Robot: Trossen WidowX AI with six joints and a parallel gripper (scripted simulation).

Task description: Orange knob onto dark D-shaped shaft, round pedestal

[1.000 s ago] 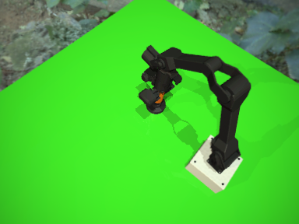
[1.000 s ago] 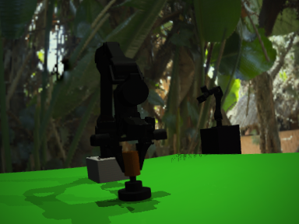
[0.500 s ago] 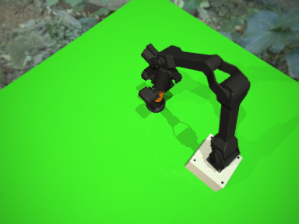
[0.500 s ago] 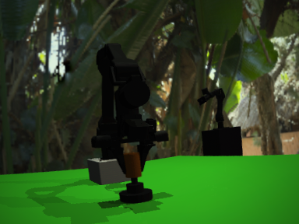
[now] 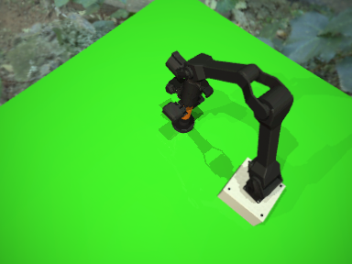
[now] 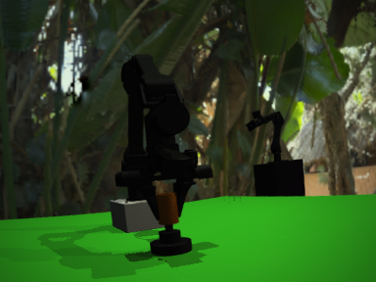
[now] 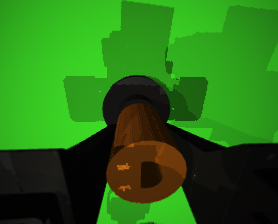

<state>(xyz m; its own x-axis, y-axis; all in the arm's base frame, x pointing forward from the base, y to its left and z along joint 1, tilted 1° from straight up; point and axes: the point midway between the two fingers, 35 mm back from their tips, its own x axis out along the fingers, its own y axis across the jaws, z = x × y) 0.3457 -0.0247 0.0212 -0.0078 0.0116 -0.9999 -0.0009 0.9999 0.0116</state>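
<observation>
The orange knob lies 20 mm above my gripper tip. The rest, counted from my gripper tip: pedestal 40 mm below.
</observation>
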